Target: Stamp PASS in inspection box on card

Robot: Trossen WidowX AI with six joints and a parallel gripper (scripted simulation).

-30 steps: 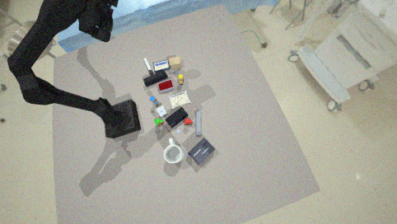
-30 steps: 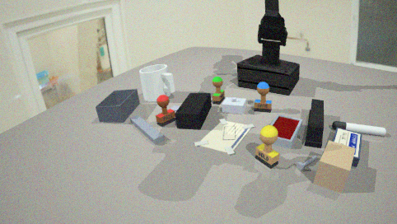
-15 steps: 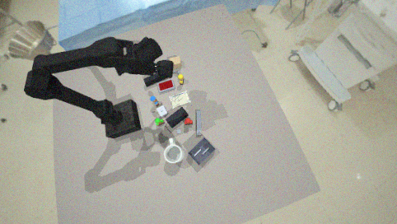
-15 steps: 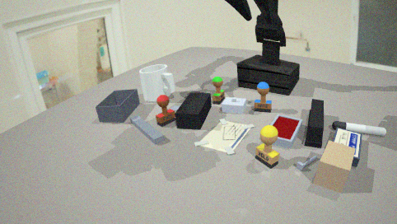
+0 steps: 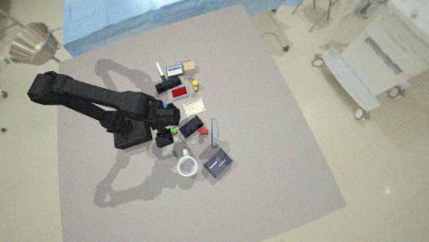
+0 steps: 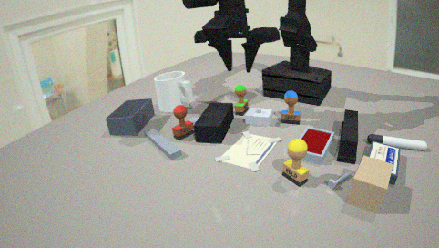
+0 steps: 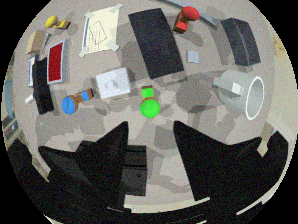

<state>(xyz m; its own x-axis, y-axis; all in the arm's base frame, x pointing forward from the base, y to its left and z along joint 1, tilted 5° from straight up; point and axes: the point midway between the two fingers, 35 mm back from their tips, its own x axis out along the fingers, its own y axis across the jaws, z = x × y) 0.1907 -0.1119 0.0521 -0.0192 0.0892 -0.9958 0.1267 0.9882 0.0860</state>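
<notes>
My gripper tip is 8 cm above the green-knobbed stamp. Also, from my gripper tip: red stamp: 13 cm ahead, 7 cm to the right, 8 cm below; black block: 9 cm ahead, 2 cm to the right, 8 cm below; blue stamp: 2 cm ahead, 12 cm to the left, 8 cm below.
</notes>
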